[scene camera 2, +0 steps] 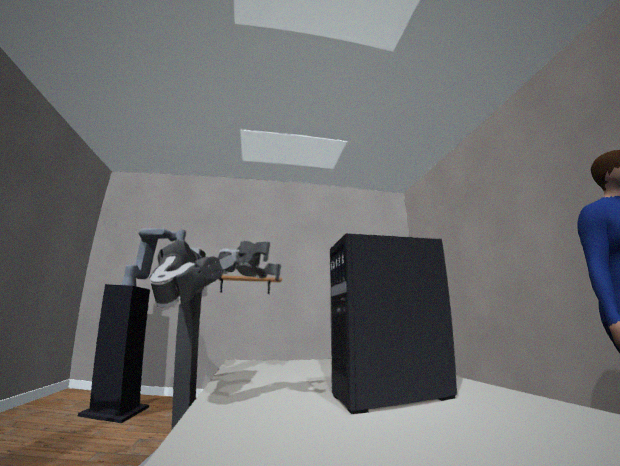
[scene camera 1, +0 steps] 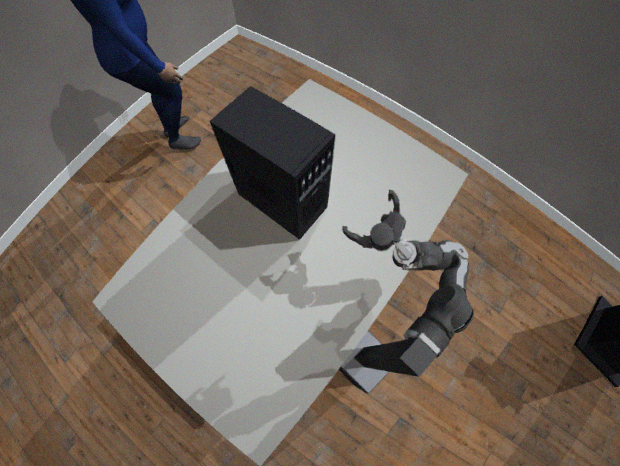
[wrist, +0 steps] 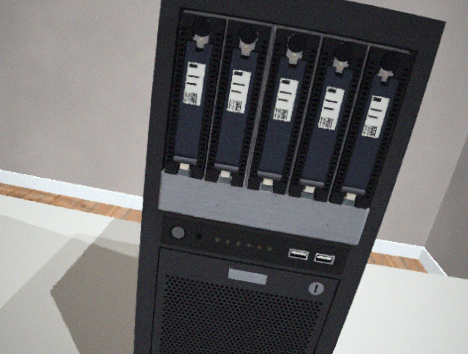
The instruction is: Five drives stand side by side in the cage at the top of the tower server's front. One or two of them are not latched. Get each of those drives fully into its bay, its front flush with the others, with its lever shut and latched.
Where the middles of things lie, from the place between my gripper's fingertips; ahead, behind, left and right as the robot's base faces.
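Scene:
The drive lever [wrist: 241,74] is 1 cm below my hand, 4 cm to the left of it and 18 cm ahead of it, and I can see it. Going by their middles, of the things named here the drive lever is the nearest to my hand. As for the black tower server [scene camera 2: 392,343], it stands 17 cm below my hand, 3 cm to the left of it and 34 cm ahead of it.

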